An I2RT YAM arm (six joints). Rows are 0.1 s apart.
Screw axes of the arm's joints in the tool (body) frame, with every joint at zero. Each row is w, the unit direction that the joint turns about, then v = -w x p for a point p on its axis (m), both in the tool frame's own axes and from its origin. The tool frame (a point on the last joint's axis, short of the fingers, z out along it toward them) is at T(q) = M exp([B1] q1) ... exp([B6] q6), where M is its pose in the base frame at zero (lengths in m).
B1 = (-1, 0, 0, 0, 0.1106, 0)
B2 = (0, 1, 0, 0.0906, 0, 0.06)
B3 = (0, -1, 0, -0.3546, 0, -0.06)
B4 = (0, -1, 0, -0.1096, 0, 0)
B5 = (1, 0, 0, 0, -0.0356, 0)
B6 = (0, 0, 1, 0, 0, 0)
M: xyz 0.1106 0 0.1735 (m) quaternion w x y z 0.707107 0 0.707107 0
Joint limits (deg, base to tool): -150..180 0..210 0..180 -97..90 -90..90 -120..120
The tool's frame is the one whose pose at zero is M.
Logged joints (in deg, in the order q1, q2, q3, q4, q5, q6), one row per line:
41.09, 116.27, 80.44, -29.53, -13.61, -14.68
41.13, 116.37, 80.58, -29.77, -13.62, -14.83
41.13, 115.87, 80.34, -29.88, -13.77, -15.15
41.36, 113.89, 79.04, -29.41, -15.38, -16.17
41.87, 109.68, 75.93, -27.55, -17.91, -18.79
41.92, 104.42, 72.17, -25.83, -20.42, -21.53
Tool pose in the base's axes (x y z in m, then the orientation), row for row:
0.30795, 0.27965, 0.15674, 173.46, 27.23, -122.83
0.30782, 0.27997, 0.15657, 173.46, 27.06, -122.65
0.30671, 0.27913, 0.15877, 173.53, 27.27, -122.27
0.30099, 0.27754, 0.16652, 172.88, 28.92, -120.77
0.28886, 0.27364, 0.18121, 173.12, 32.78, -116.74
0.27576, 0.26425, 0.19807, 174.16, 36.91, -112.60
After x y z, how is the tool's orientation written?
As angles about the fixed x, y, z axes (roll, pitch, yaw), in degrees.
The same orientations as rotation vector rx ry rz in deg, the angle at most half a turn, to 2 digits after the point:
-77.08, 136.92, 26.09
-77.38, 136.97, 26.05
-77.74, 136.56, 26.18
-79.21, 134.28, 28.30
-82.32, 128.51, 31.35
-84.69, 122.43, 33.88

